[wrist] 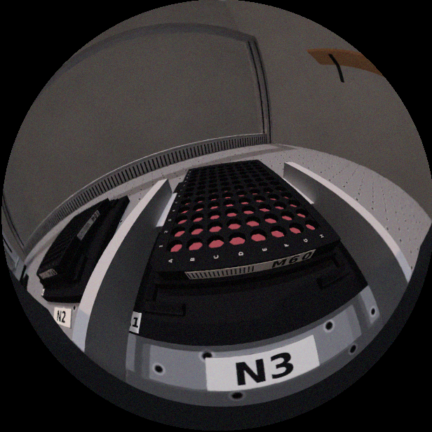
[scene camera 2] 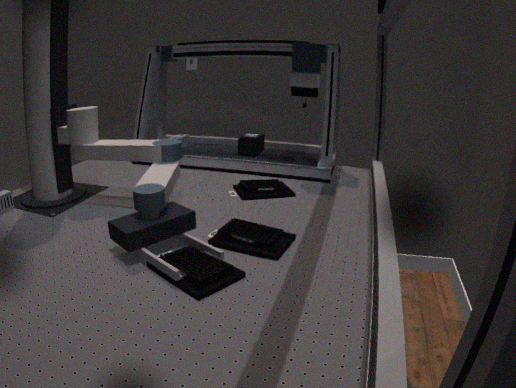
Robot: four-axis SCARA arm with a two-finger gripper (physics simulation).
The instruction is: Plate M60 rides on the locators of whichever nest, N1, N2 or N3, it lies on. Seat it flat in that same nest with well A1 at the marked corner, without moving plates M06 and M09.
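Black plate M60 point(scene camera 2: 192, 261) point(wrist: 240, 257) has red wells and lies on black nest N3 point(scene camera 2: 200, 293) point(wrist: 250, 320). In the wrist view its lettered edge stands above the nest's front corner locators; whether it is level is hard to tell. Well A1 point(wrist: 176, 247) is at the front left, the same side as the partly hidden A1 mark point(wrist: 135, 322). My gripper point(scene camera 2: 200, 264) point(wrist: 228, 178) is shut on plate M60, one finger along each long side. The pads' contact faces are hidden against the dark plate. The nest under the plate is hidden.
Nest N2 point(scene camera 2: 272, 251) point(wrist: 60, 295) with its dark plate point(scene camera 2: 247, 231) point(wrist: 75, 245) stands close beside the left finger in the wrist view. Another nest with a plate point(scene camera 2: 265, 188) lies farther back. Behind are a gantry frame point(scene camera 2: 330, 110) and a dark box point(scene camera 2: 251, 145).
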